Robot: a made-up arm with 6 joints.
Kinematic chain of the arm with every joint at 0, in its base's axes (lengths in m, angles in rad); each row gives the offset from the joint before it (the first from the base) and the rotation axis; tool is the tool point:
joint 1: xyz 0 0 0.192 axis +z
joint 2: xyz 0 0.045 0 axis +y
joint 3: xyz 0 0 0.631 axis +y
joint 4: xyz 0 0 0.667 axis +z
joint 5: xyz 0 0 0 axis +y
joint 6: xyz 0 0 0.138 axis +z
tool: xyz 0 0 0
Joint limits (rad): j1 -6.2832..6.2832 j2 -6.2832..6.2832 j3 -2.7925..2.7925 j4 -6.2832..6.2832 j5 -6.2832..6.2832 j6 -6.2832..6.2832
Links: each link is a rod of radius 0.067 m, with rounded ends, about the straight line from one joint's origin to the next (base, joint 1, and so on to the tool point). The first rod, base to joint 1, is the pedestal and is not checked.
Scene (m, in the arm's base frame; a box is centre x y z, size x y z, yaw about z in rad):
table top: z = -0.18
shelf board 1: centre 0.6 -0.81 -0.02 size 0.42 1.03 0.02 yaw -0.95
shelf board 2: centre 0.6 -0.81 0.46 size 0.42 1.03 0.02 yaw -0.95
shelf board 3: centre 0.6 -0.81 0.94 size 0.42 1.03 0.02 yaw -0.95
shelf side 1: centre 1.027 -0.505 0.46 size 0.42 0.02 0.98 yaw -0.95
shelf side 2: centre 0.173 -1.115 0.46 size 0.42 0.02 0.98 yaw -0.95
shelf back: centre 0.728 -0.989 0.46 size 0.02 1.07 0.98 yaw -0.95
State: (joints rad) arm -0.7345 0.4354 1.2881 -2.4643 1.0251 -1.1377
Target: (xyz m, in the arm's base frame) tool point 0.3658 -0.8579 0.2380
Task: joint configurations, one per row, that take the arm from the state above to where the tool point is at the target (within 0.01 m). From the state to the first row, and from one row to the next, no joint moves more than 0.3 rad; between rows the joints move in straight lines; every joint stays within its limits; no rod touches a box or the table.
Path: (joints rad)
1: -0.6817 0.2361 1.5132 -2.4429 1.0783 -1.1377
2: -0.6289 0.0368 1.7382 -2.4215 1.1315 -1.1377
3: -0.5761 -0.1625 1.9633 -2.4001 1.1847 -1.1377
4: -0.7864 -0.0305 2.0926 -2.3603 1.1805 -1.1377
5: -0.9966 0.1015 2.2219 -2.3204 1.1764 -1.1377
6: -1.2068 0.2335 2.3512 -2.2806 1.1722 -1.1377
7: -1.1667 0.4213 2.0600 -2.3267 1.1122 -1.1377
8: -1.1266 0.6090 1.7688 -2.3728 1.0522 -1.1377

